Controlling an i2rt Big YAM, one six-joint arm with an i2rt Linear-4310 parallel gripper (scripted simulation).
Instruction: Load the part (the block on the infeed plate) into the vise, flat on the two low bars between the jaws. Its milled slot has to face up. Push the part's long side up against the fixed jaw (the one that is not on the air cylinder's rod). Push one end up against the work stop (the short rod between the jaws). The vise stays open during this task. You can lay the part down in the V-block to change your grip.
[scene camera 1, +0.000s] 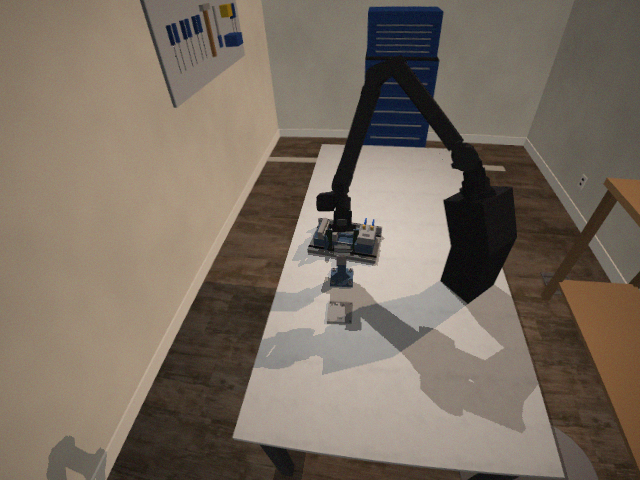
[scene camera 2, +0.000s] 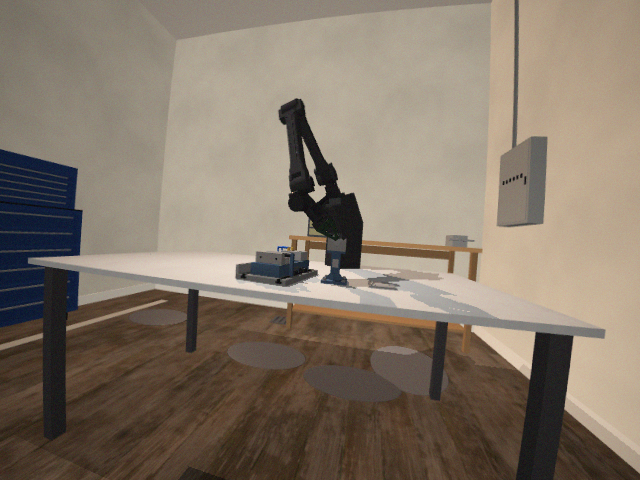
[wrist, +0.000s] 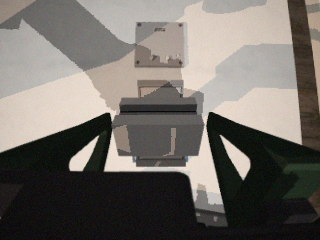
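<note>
My gripper (wrist: 159, 119) is visible, as is a part (wrist: 145, 126).
</note>
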